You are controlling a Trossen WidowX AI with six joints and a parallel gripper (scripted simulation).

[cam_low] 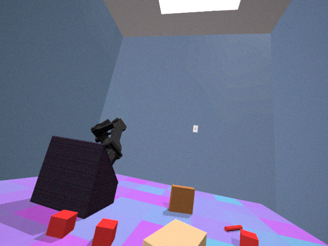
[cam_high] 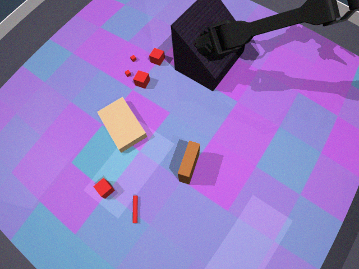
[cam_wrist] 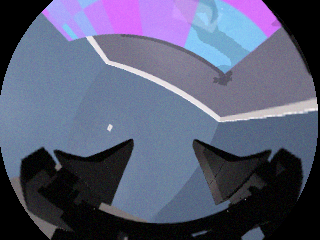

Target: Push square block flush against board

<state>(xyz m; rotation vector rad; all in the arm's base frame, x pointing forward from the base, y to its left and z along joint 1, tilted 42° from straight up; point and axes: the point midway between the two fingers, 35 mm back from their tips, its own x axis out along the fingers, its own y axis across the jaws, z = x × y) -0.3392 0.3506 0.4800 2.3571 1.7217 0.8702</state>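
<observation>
Right now my gripper tip is 650 mm short of the orange square block, 470 mm to the left of it and 230 mm above it. From my gripper tip the other things lie so: board (730 mm to the right, 650 mm ahead, 260 mm below); then thin red rod (840 mm ahead, 540 mm to the right, 270 mm below).
</observation>
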